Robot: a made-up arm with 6 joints. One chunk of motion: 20 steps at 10 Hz.
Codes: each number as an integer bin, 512 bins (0 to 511) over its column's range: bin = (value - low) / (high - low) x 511, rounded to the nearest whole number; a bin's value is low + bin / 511 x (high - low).
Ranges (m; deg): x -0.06..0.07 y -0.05..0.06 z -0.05..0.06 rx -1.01..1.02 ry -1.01..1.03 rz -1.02..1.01
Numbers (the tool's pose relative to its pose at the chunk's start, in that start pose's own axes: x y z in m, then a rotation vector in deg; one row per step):
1: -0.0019 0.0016 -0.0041 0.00 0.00 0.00
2: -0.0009 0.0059 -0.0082 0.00 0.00 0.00
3: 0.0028 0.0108 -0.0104 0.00 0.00 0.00
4: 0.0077 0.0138 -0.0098 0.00 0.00 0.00
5: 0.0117 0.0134 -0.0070 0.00 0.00 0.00
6: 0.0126 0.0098 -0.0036 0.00 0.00 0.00
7: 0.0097 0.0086 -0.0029 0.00 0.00 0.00
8: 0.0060 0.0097 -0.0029 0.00 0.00 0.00
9: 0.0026 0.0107 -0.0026 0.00 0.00 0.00
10: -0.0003 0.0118 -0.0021 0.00 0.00 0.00
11: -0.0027 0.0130 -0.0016 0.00 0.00 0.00
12: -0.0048 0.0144 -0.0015 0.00 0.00 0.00
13: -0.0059 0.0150 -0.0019 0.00 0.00 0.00
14: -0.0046 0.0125 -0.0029 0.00 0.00 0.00
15: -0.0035 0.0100 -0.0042 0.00 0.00 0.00
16: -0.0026 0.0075 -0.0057 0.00 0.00 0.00
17: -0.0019 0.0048 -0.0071 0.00 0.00 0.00
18: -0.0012 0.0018 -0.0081 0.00 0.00 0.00
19: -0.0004 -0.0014 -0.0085 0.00 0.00 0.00
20: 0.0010 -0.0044 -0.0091 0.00 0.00 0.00
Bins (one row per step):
1: 228 240 213 254 253 257
2: 232 260 194 254 253 257
3: 247 282 184 254 253 257
4: 266 296 187 254 253 257
5: 282 295 200 254 253 257
6: 285 278 216 254 253 257
7: 274 272 219 254 253 257
8: 259 277 219 254 253 257
9: 246 282 220 254 253 257
10: 235 287 223 254 253 257
11: 225 293 225 254 253 257
12: 217 299 225 254 253 257
13: 213 302 223 254 253 257
14: 218 290 219 254 253 257
15: 222 279 213 254 253 257
16: 226 267 206 254 253 257
17: 228 255 199 254 253 257
18: 231 241 195 254 253 257
19: 234 226 193 254 253 257
20: 240 212 190 254 253 257

